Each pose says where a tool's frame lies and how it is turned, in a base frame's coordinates. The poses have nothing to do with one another.
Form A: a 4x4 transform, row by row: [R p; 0 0 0 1], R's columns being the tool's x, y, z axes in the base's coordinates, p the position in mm. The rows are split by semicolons.
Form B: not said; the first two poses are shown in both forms.
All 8 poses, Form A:
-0.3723 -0.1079 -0.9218 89.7; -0.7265 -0.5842 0.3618 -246.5; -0.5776 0.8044 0.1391 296.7; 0 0 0 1
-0.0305 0.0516 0.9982 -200.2; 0.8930 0.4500 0.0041 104.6; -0.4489 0.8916 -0.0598 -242.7; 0 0 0 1
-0.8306 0.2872 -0.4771 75.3; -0.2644 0.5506 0.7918 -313.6; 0.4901 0.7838 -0.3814 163.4; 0 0 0 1
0.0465 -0.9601 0.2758 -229.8; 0.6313 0.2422 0.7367 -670.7; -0.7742 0.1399 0.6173 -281.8; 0 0 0 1
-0.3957 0.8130 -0.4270 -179.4; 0.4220 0.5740 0.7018 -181.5; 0.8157 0.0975 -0.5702 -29.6; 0 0 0 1
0.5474 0.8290 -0.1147 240.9; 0.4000 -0.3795 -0.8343 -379.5; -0.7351 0.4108 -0.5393 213.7; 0 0 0 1
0.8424 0.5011 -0.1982 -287.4; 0.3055 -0.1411 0.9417 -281.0; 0.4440 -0.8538 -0.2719 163.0; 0 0 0 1
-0.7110 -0.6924 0.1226 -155.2; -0.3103 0.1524 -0.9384 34.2; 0.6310 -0.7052 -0.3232 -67.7; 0 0 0 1
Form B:
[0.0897 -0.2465 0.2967 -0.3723 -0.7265 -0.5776 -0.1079 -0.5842 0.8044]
[-0.2002 0.1046 -0.2427 -0.0305 0.8930 -0.4489 0.0516 0.4500 0.8916]
[0.0753 -0.3136 0.1634 -0.8306 -0.2644 0.4901 0.2872 0.5506 0.7838]
[-0.2298 -0.6707 -0.2818 0.0465 0.6313 -0.7742 -0.9601 0.2422 0.1399]
[-0.1794 -0.1815 -0.0296 -0.3957 0.4220 0.8157 0.8130 0.5740 0.0975]
[0.2409 -0.3795 0.2137 0.5474 0.4000 -0.7351 0.8290 -0.3795 0.4108]
[-0.2874 -0.2810 0.1630 0.8424 0.3055 0.4440 0.5011 -0.1411 -0.8538]
[-0.1552 0.0342 -0.0677 -0.7110 -0.3103 0.6310 -0.6924 0.1524 -0.7052]

